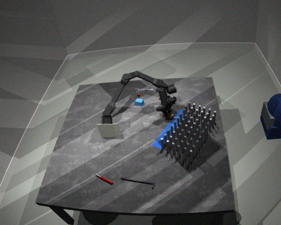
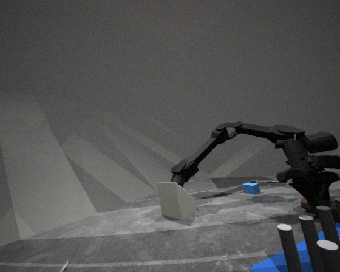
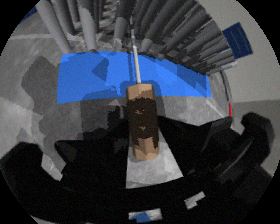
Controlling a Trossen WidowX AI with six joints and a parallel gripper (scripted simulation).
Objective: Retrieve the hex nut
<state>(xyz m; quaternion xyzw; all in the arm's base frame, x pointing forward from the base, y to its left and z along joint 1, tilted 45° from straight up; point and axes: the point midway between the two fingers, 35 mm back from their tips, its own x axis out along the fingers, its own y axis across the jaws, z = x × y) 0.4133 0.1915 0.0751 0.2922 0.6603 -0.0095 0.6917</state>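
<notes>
Now: gripper tip 250 mm past the blue cube and 150 mm to the right of it. Also, from my gripper tip: silver wrench 330 mm to the left, 240 mm behind, 10 mm below; blue taped strip 110 mm to the right, 30 mm ahead, 20 mm below; small red piece 270 mm behind, 260 mm to the left, 10 mm below.
</notes>
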